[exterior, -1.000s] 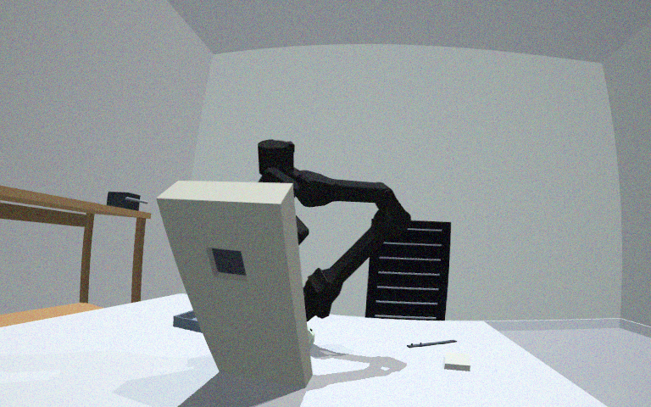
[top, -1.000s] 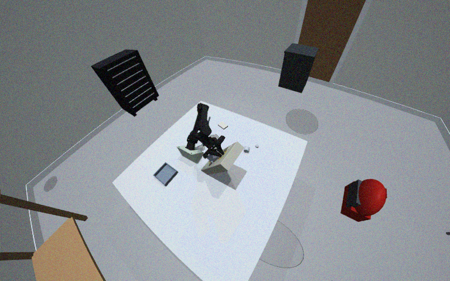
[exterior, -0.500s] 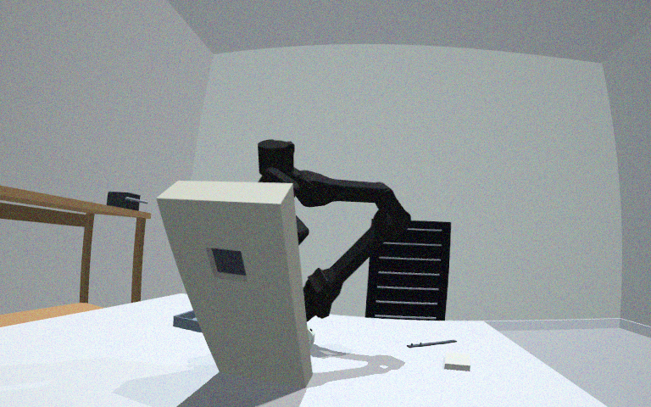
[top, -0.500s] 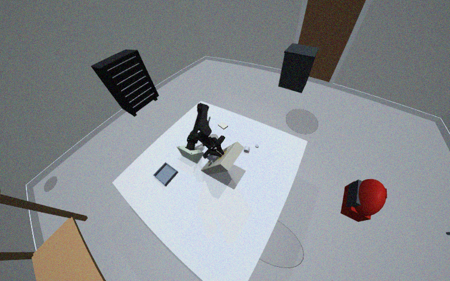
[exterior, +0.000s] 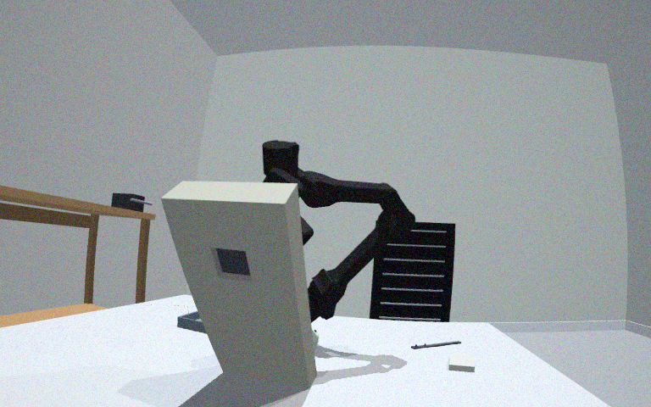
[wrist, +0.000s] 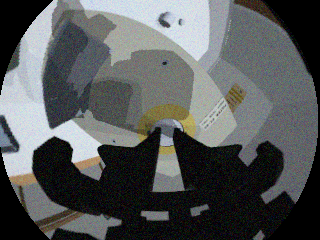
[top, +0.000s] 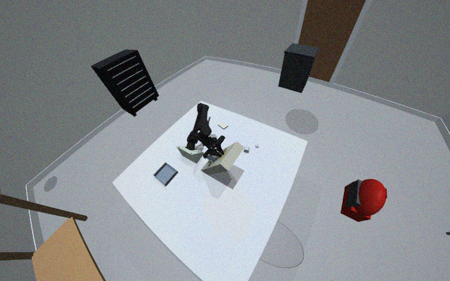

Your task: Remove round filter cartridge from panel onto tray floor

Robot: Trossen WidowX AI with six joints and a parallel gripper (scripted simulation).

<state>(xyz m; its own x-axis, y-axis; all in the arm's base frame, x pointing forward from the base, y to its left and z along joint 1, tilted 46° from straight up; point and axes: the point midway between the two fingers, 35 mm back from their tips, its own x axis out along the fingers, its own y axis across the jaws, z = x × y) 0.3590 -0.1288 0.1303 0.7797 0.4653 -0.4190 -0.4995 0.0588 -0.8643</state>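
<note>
Right now the grey tray is 42 cm behind my gripper tip, 29 cm to the right of it and 26 cm below it. The rest, counted from my gripper tip: round filter cartridge: 1 cm below, 1 cm ahead; then small pale block: 42 cm to the left, 33 cm behind, 26 cm below.
</note>
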